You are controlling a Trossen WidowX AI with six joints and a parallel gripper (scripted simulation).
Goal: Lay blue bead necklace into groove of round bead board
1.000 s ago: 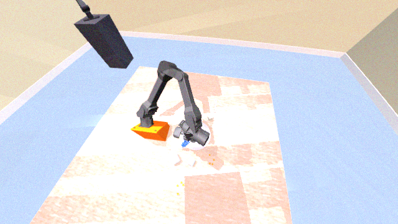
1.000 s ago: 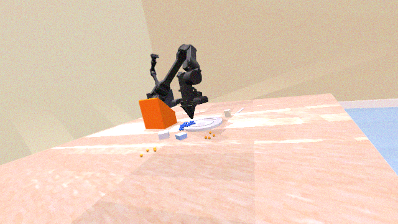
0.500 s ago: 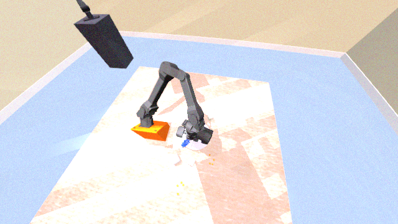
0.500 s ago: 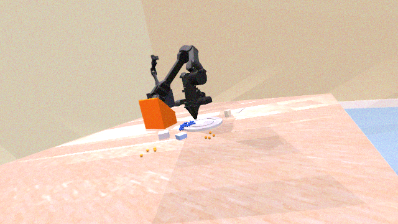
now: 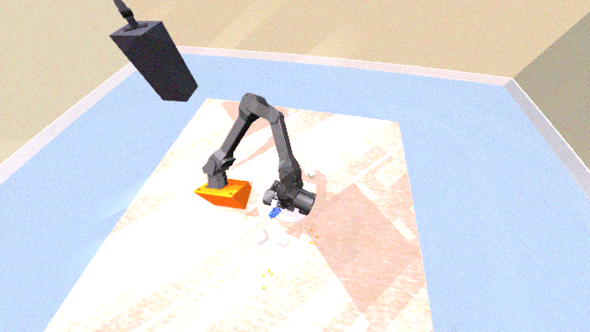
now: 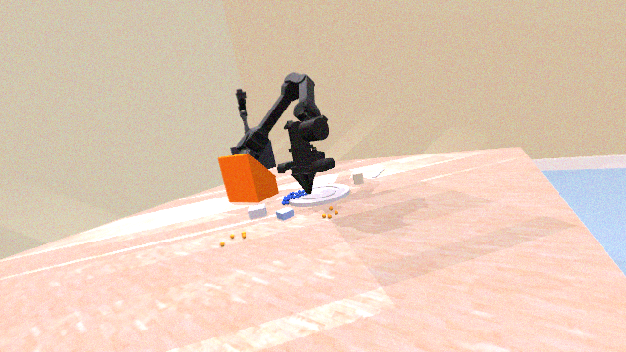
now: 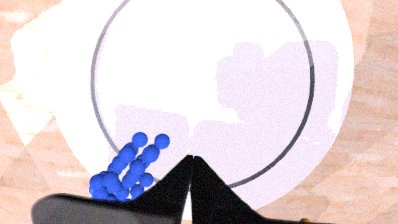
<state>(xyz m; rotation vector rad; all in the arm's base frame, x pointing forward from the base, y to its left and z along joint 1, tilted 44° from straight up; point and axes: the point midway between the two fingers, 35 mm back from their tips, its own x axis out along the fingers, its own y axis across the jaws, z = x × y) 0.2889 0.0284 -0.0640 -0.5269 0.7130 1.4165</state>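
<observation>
Now: gripper tip 10 mm short of the round white bead board, 40 mm to the right of it and 10 mm above it. The rest, counted from my gripper tip: white block (100 mm behind, 130 mm to the right, 10 mm below); light blue cube (130 mm to the right, 10 mm below); beige cube (90 mm ahead, 180 mm to the left).
</observation>
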